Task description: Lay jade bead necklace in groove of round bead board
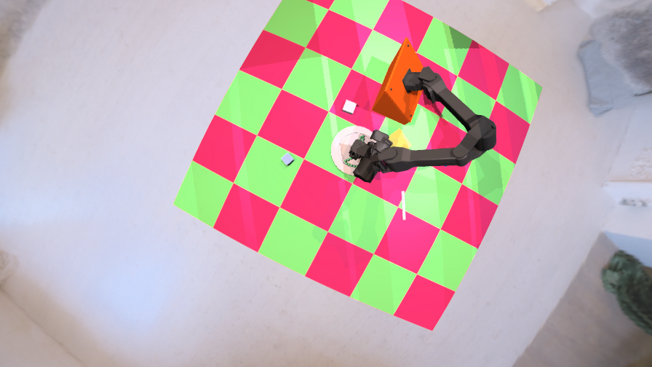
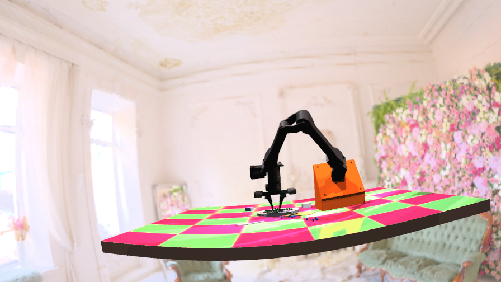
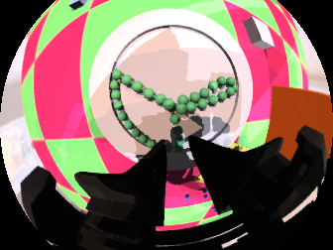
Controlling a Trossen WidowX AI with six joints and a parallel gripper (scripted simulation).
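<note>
The round bead board lies 50 mm to the right of my gripper tip and 10 mm below it. Also, from my gripper tip: white cube: 140 mm behind, 170 mm to the right, 10 mm below; then thin white stick: 80 mm ahead, 230 mm to the left, 20 mm below; then yellow patch: 110 mm behind, 70 mm to the left, 20 mm below.
</note>
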